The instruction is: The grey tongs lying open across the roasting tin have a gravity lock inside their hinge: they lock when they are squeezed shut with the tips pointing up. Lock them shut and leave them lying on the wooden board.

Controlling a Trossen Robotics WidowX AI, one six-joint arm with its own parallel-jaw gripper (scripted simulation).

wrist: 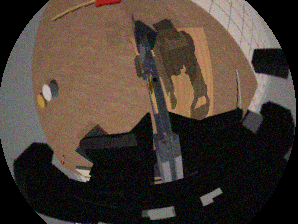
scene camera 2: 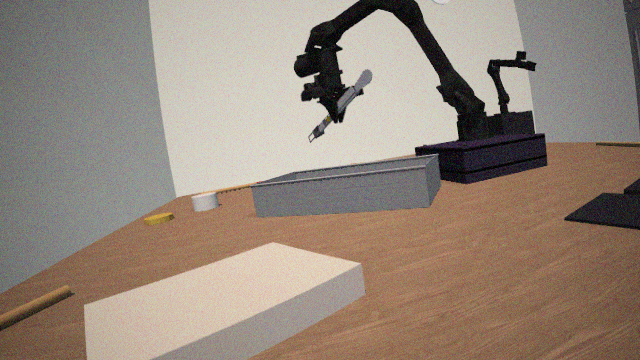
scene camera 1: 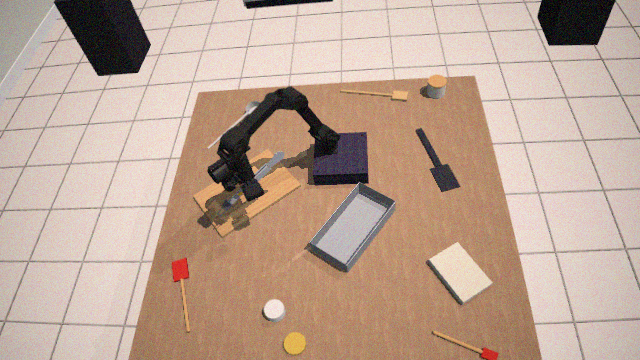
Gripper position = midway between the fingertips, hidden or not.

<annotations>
gripper: wrist 155, 114; scene camera 2 338, 123; scene camera 1 251, 191
</annotations>
